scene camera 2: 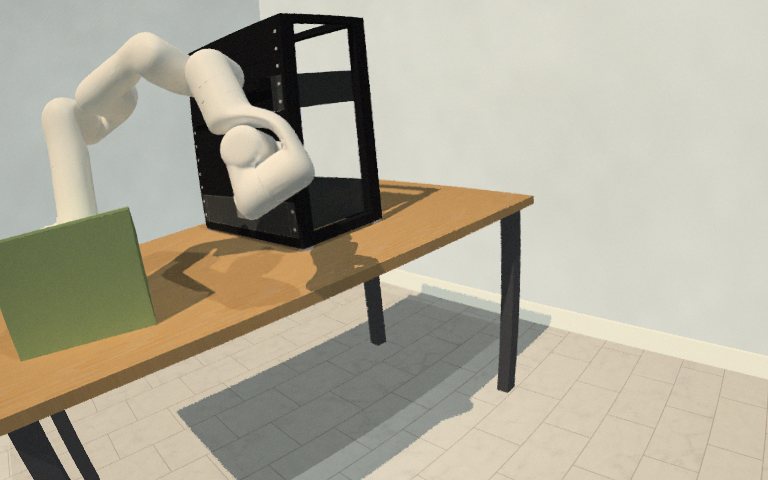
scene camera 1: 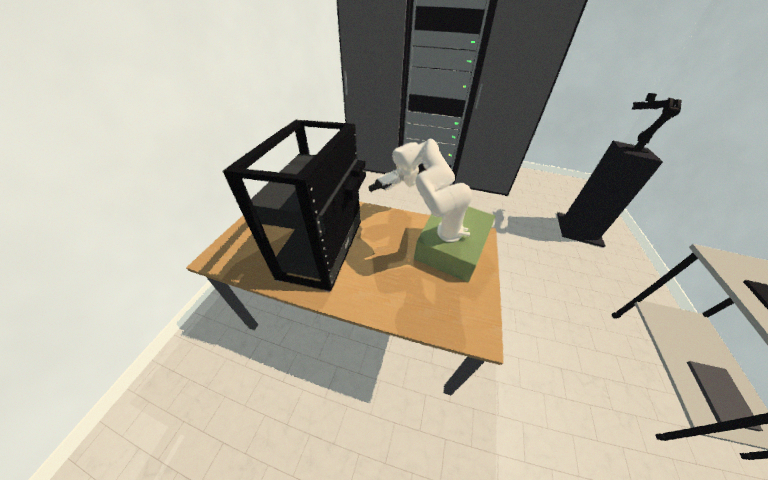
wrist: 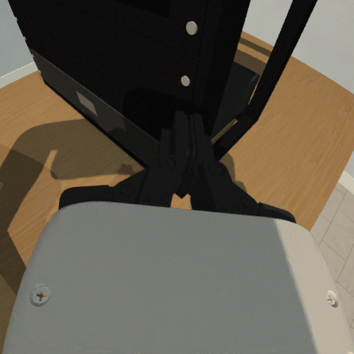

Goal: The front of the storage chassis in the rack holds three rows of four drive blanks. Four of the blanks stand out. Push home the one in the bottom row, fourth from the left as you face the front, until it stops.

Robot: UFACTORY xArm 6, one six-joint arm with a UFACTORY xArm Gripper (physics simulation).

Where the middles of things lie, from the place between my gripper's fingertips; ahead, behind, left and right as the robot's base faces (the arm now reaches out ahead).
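With the black rack (scene camera 2: 265,51) as my reference, my hand is 6 cm below it, 30 cm to the right of it and 13 cm short of it.
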